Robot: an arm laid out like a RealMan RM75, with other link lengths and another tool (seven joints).
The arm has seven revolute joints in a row. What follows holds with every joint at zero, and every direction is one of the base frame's.
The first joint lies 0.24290 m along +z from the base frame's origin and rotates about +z.
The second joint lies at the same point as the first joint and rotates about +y.
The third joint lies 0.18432 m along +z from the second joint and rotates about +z.
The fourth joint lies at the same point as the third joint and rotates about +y.
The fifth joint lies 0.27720 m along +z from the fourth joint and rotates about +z.
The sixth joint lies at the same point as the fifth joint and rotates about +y.
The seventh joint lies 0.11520 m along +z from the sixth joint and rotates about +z.
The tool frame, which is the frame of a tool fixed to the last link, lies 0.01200 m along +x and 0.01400 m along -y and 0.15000 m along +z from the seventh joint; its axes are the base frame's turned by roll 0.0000, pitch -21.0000 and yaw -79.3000 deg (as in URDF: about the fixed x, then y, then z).
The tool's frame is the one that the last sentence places.
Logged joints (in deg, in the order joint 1, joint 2, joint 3, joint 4, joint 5, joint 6, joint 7), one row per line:
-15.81 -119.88 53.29 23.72 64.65 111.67 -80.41
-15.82 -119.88 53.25 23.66 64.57 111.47 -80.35
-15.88 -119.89 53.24 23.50 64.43 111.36 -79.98
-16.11 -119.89 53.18 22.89 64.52 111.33 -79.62
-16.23 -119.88 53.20 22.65 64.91 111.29 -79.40
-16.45 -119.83 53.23 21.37 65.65 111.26 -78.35
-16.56 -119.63 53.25 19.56 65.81 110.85 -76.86
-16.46 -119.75 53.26 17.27 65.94 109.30 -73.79
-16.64 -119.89 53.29 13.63 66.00 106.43 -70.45
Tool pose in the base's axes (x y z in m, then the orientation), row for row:
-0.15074 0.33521 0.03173 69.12 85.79 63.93
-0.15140 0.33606 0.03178 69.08 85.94 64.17
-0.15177 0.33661 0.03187 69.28 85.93 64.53
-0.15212 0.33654 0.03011 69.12 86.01 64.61
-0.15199 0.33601 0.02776 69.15 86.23 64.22
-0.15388 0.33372 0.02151 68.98 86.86 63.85
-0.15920 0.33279 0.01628 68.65 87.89 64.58
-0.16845 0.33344 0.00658 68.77 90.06 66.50
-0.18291 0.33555 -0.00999 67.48 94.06 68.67
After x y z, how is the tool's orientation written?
As a rotation vector, in degrees.
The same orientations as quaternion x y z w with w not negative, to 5 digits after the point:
0.48642 0.60374 0.44990 0.44326
0.48580 0.60437 0.45127 0.44170
0.48672 0.60369 0.45335 0.43948
0.48558 0.60423 0.45390 0.43942
0.48585 0.60585 0.45121 0.43967
0.48439 0.60995 0.44837 0.43850
0.48055 0.61523 0.45206 0.43152
0.47702 0.62470 0.46127 0.41162
0.46251 0.64469 0.47066 0.38593

